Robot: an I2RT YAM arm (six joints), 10 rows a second.
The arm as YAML. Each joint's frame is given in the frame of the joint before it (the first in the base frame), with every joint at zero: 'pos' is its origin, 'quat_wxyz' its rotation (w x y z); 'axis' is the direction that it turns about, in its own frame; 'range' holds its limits. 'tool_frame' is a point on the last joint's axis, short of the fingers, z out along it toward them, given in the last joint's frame.
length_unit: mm
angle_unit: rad
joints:
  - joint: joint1
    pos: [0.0, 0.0, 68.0]
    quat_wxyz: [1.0, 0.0, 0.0, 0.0]
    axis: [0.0, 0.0, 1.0]
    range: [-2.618, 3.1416]
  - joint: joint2
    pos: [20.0, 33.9, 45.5]
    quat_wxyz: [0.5, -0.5, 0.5, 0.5]
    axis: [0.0, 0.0, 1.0]
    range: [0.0, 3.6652]
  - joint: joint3
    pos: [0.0, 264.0, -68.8]
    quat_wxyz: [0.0, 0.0, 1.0, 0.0]
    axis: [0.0, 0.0, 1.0]
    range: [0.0, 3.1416]
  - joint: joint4
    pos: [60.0, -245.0, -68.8]
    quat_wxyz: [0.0, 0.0, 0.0, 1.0]
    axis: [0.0, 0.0, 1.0]
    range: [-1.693, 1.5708]
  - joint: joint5
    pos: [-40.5, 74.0, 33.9]
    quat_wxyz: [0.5, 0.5, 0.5, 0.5]
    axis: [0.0, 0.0, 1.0]
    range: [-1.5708, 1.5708]
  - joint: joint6
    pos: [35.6, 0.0, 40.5]
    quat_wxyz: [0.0, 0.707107, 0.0, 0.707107]
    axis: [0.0, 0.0, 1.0]
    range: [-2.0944, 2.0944]
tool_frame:
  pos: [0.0, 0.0, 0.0]
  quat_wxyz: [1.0, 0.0, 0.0, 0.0]
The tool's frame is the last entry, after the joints.
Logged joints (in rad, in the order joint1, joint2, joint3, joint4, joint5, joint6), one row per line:
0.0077, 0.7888, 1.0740, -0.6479, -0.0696, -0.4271
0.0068, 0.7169, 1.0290, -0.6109, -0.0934, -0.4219
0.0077, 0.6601, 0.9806, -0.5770, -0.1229, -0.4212
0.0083, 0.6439, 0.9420, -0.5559, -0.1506, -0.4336
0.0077, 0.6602, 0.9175, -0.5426, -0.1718, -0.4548
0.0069, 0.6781, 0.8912, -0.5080, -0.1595, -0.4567
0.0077, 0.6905, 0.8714, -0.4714, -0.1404, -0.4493
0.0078, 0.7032, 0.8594, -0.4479, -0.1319, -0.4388
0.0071, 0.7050, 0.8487, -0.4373, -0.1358, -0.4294
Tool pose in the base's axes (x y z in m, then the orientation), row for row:
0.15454, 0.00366, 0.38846, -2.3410, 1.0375, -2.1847
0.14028, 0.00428, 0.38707, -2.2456, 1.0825, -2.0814
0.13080, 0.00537, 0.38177, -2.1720, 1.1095, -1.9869
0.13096, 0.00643, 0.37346, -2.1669, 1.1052, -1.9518
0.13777, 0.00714, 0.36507, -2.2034, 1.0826, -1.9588
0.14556, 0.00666, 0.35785, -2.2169, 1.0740, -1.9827
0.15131, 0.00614, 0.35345, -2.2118, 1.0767, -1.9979
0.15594, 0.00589, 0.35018, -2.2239, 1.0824, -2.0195
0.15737, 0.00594, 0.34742, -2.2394, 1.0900, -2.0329
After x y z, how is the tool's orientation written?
As angles about the fixed x, y, z axes (roll, pitch, yaw), in radians.
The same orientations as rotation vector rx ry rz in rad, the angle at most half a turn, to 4 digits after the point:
-0.4634, 1.8822, -0.2125
-0.4613, 1.8153, -0.1992
-0.4735, 1.7666, -0.1793
-0.5036, 1.7579, -0.1622
-0.5403, 1.7741, -0.1518
-0.5351, 1.7866, -0.1628
-0.5161, 1.7891, -0.1758
-0.5014, 1.7949, -0.1759
-0.4951, 1.7979, -0.1659

